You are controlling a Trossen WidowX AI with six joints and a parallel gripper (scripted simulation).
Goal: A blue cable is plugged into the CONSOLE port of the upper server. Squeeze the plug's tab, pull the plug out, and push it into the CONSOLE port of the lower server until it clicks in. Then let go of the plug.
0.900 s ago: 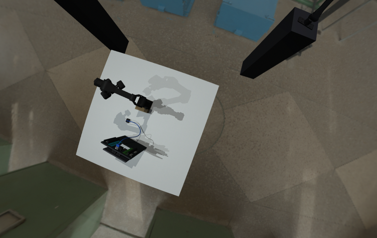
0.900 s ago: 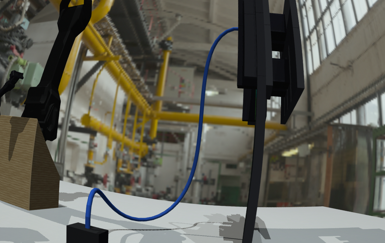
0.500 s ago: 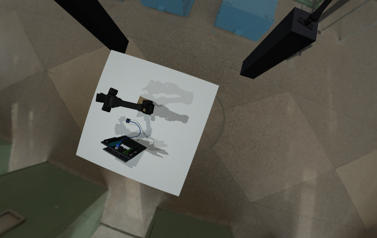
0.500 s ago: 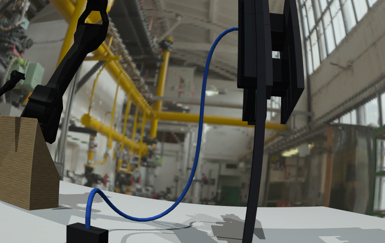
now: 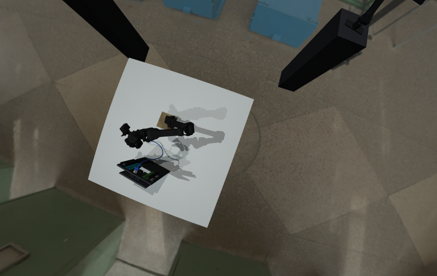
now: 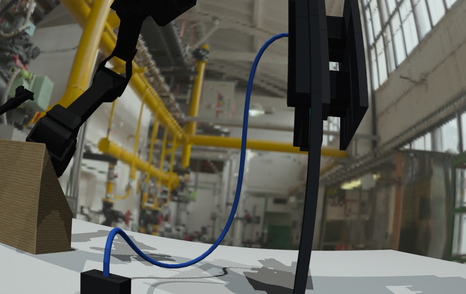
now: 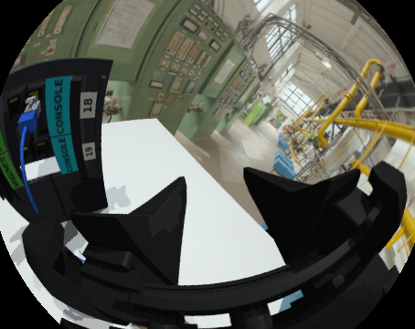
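The blue plug is 22 cm ahead of my gripper tip, 13 cm to the left of it and 3 cm below it. The rest, counted from my gripper tip: black anchor block (1 cm ahead, 1 cm to the left, 37 cm below).
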